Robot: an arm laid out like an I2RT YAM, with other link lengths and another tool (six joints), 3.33 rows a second.
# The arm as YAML. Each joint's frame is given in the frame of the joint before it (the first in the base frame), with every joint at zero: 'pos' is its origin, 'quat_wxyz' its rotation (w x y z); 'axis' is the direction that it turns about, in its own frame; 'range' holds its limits. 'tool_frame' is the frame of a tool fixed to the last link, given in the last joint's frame.
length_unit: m
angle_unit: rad
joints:
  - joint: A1
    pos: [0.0, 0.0, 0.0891]
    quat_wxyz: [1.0, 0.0, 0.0, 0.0]
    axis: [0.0, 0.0, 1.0]
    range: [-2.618, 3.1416]
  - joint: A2
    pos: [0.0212, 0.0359, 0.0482]
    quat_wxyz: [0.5, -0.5, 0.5, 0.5]
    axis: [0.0, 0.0, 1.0]
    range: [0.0, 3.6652]
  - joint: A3
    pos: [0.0, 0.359, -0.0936]
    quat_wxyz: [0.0, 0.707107, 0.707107, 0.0]
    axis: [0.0, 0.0, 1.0]
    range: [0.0, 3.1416]
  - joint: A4
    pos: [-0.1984, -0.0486, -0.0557]
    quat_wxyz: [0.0, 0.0, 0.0, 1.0]
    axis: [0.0, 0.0, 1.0]
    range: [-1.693, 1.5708]
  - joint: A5
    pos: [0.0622, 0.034, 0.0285]
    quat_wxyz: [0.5, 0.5, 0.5, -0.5]
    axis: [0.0, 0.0, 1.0]
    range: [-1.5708, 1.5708]
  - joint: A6
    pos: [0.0, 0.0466, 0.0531]
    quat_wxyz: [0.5, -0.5, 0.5, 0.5]
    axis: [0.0, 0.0, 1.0]
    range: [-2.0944, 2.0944]
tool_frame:
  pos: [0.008, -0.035, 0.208]
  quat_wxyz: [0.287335, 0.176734, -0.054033, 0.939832]
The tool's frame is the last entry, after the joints.
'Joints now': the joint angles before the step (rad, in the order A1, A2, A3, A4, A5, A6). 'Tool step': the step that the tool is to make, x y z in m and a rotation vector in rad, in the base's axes. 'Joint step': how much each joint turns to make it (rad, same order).
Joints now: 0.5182 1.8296 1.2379 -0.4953 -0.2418 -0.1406
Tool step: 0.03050 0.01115 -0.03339 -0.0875 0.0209 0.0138
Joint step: 0.0201 0.1513 0.1382 -0.0540 0.0613 -0.0231
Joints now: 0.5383 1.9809 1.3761 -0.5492 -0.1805 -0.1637
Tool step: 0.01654 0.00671 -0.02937 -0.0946 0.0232 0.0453
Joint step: 0.0224 0.1250 0.1403 -0.0916 0.0552 -0.0471
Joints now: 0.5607 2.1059 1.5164 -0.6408 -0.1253 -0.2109
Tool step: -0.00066 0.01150 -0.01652 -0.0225 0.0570 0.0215
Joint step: 0.0138 0.0791 0.0933 -0.0748 -0.0135 -0.0038
